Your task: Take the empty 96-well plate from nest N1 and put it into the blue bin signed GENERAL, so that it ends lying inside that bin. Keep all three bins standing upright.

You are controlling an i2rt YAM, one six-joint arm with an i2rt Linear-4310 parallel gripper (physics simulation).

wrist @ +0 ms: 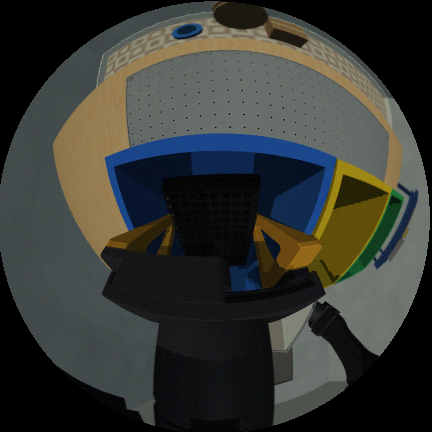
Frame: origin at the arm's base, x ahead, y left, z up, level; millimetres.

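Where they show: gripper, between the fingertips: (213, 217).
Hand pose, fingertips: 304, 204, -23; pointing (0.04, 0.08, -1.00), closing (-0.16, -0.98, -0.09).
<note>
After its pixels a point has its place, as x, y, z.
A black 96-well plate (216, 215) @(313, 199, -12) is held between the two orange fingers of my gripper (213, 217) @(304, 204, -23), which is shut on its two long sides. The plate hangs over the opening of the blue bin (220, 142) @(375, 184, 31), whose rim surrounds it in the view; how deep the plate is cannot be told. The blue bin stands upright. Its sign does not show. Part of the bin's near side is hidden by the gripper body. Nest N1 cannot be made out.
A yellow bin (357, 220) @(292, 5, -1) stands right of the blue bin, with a green bin (382, 240) @(249, -121, 27) beyond it. A grey perforated board (225, 95) @(466, 167, -149) lies behind the bins on the wooden table (82, 165) @(468, 639, -162). A blue ring (173, 32) and a brown box (286, 34) are at the far back.
</note>
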